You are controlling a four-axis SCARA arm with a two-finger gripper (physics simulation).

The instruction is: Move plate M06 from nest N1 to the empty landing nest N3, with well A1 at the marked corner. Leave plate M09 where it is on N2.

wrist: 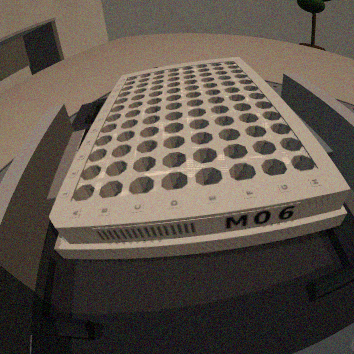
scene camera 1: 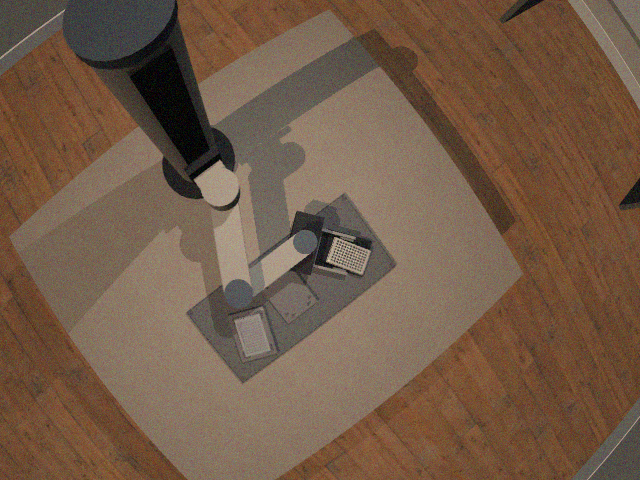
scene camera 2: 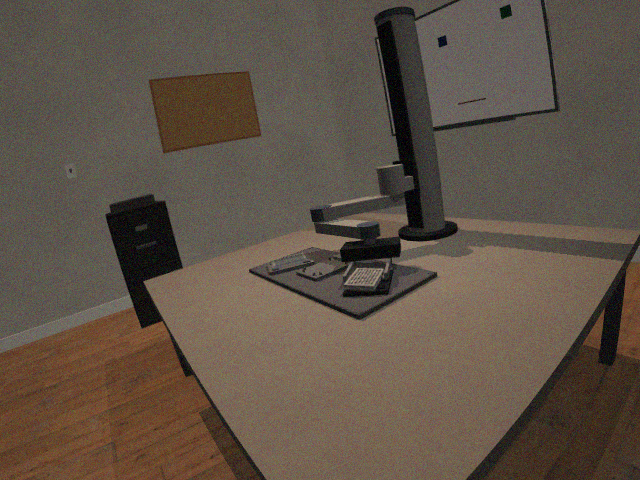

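Observation:
Plate M06 [scene camera 1: 348,255] [scene camera 2: 363,277] [wrist: 180,145] is a pale plate with rows of round wells, over the black nest N1 [scene camera 1: 363,241] [scene camera 2: 385,288]. My gripper [scene camera 1: 334,252] [scene camera 2: 367,268] [wrist: 179,99] is shut on it, one finger along each long side. In the wrist view the M06 label and barcode face the camera, and A1 is at the near left corner. How far M06 stands off its seat is hard to tell. The landing nest N3 [scene camera 1: 290,297] [scene camera 2: 323,269] is empty, in the middle. Plate M09 [scene camera 1: 252,334] [scene camera 2: 289,262] sits on N2. The marked corner of N3 is not readable.
The nests stand on a dark grey board [scene camera 1: 379,255] [scene camera 2: 330,297] on the beige table [scene camera 1: 439,310] [scene camera 2: 392,382]. The arm's column [scene camera 1: 155,93] [scene camera 2: 426,155] stands behind the board. The forearm [scene camera 1: 279,263] [scene camera 2: 343,227] reaches over the board beside N3.

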